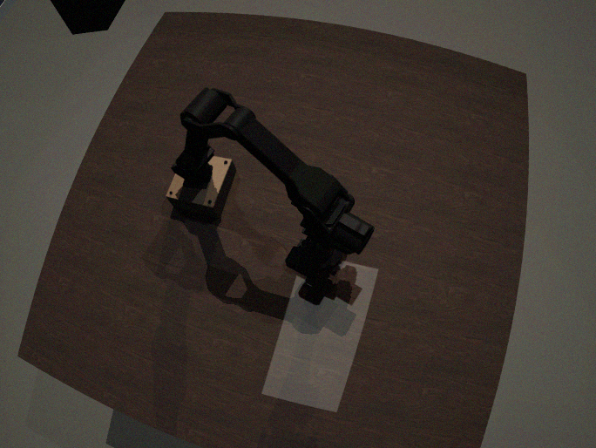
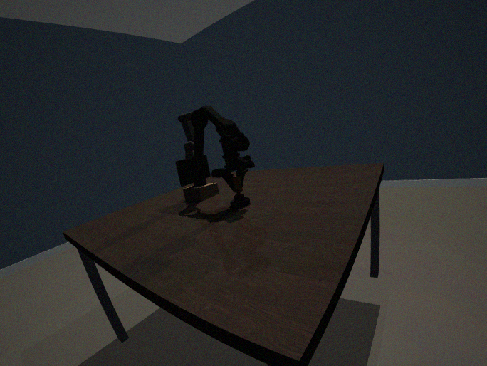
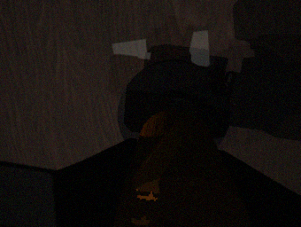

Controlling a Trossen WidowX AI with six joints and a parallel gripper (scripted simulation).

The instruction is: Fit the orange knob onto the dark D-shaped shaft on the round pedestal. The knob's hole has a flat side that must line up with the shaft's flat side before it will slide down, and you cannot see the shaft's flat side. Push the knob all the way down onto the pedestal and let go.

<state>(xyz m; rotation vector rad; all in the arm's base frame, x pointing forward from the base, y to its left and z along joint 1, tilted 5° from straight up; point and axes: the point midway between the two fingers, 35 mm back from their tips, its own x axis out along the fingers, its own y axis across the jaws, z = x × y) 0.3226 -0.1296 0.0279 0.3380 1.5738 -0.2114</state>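
The orange knob is 20 mm above my gripper tip. Also, from my gripper tip: round pedestal: 40 mm below.
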